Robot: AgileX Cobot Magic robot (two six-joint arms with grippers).
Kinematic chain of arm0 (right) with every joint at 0, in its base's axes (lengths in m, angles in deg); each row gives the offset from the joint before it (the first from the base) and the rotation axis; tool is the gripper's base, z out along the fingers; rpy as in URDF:
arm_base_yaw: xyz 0 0 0.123 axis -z
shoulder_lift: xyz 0 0 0 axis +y
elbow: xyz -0.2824 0 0.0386 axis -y
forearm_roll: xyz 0.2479 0 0.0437 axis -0.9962 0 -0.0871
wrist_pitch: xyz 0 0 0 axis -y
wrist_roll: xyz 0.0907 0 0.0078 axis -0.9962 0 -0.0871
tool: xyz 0 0 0 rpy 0 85 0
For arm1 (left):
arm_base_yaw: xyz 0 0 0.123 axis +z
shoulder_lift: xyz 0 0 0 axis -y
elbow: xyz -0.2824 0 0.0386 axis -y
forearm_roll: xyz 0.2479 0 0.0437 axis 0.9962 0 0.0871
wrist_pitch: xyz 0 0 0 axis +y
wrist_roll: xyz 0.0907 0 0.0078 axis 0.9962 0 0.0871
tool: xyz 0 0 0 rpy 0 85 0
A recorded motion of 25 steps. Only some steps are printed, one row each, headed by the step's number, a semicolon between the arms.
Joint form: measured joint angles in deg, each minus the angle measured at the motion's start. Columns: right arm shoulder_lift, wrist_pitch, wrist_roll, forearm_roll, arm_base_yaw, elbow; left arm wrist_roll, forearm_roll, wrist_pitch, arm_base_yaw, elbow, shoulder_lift.
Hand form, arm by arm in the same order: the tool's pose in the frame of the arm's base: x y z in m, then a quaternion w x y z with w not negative. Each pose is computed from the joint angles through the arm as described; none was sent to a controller.
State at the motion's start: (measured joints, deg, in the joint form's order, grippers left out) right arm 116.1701 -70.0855 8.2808 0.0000 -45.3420 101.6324; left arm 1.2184 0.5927 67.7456 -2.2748 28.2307 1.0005
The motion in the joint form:
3: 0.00 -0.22 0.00 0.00 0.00 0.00; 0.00 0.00 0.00 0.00 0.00 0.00
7: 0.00 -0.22 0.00 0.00 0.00 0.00; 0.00 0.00 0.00 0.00 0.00 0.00
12: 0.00 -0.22 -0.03 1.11 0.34 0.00; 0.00 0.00 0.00 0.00 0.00 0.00
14: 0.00 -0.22 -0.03 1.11 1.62 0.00; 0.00 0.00 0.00 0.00 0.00 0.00
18: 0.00 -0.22 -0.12 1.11 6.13 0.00; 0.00 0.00 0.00 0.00 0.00 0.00
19: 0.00 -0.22 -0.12 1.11 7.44 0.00; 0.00 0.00 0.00 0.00 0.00 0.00
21: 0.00 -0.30 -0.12 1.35 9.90 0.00; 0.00 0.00 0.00 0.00 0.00 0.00
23: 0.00 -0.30 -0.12 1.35 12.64 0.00; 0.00 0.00 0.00 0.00 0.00 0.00
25: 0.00 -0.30 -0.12 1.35 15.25 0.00; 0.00 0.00 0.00 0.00 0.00 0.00
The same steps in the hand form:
3: 0.2995 0.3031 0.2499 0.08393 -0.44928 0.88899 0.02814; -0.0122 0.0014 0.2655 0.47323 0.02631 0.88055 0.00078
7: 0.2995 0.3031 0.2499 0.08393 -0.44928 0.88899 0.02814; -0.0122 0.0014 0.2655 0.47323 0.02631 0.88055 0.00078
12: 0.3024 0.3001 0.2499 0.08695 -0.44858 0.88930 0.01901; -0.0122 0.0014 0.2655 0.47323 0.02631 0.88055 0.00078
14: 0.3091 0.2933 0.2499 0.08716 -0.43862 0.89426 0.01804; -0.0122 0.0014 0.2655 0.47323 0.02631 0.88055 0.00078
18: 0.3312 0.2681 0.2499 0.08779 -0.40237 0.91114 0.01467; -0.0122 0.0014 0.2655 0.47323 0.02631 0.88055 0.00078
19: 0.3372 0.2604 0.2499 0.08795 -0.39193 0.91568 0.01366; -0.0122 0.0014 0.2655 0.47323 0.02631 0.88055 0.00078
21: 0.3482 0.2453 0.2499 0.08803 -0.37268 0.92372 0.00963; -0.0122 0.0014 0.2655 0.47323 0.02631 0.88055 0.00078
23: 0.3595 0.2284 0.2499 0.08823 -0.35049 0.93237 0.00753; -0.0122 0.0014 0.2655 0.47323 0.02631 0.88055 0.00078
25: 0.3695 0.2118 0.2499 0.08838 -0.32917 0.94011 0.00552; -0.0122 0.0014 0.2655 0.47323 0.02631 0.88055 0.00078

